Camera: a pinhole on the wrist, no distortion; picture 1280 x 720 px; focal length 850.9 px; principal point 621.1 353.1 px. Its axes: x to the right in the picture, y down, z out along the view. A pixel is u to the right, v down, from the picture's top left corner.
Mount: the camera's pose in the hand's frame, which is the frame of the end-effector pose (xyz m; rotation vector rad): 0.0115 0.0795 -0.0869 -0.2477 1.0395 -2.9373
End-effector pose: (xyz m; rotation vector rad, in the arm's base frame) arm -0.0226 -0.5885 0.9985 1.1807 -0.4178 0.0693
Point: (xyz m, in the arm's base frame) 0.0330 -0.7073 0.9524
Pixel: 599 479
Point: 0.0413 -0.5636 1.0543
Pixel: 99 219
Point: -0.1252 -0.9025 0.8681
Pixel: 951 359
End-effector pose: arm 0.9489 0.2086 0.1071 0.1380 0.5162 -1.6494
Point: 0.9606 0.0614 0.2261
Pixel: 518 52
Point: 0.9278 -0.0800 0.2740
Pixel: 325 61
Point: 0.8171 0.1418 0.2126
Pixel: 658 544
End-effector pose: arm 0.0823 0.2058 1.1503 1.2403 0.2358 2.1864
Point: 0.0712 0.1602 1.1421
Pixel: 1185 189
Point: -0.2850 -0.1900 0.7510
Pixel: behind the camera
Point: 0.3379 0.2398 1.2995
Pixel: 721 88
